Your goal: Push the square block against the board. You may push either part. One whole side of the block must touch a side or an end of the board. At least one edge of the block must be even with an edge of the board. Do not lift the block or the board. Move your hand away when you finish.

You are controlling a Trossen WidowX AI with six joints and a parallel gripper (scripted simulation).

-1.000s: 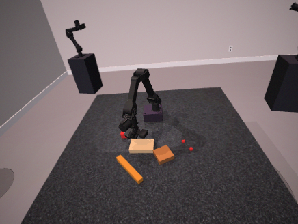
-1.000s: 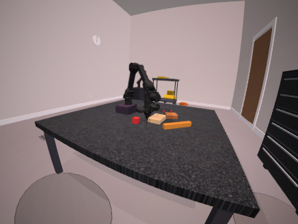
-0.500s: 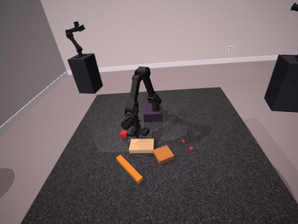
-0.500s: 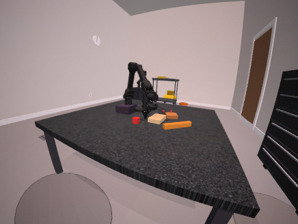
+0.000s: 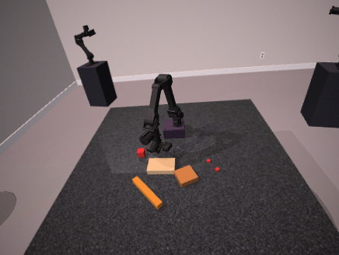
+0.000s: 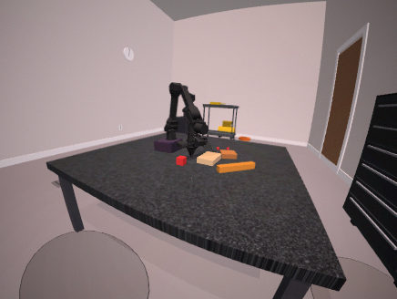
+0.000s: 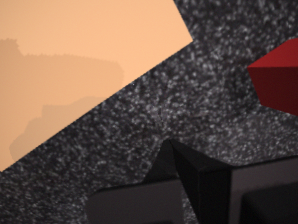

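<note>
The tan flat block is 100 mm ahead of my gripper tip and 50 mm to the left of it. Round my gripper tip: red cube 110 mm to the right, 20 mm ahead, 10 mm above; long orange board 290 mm ahead, 20 mm to the left; orange-brown square block 200 mm to the left, 150 mm ahead.
</note>
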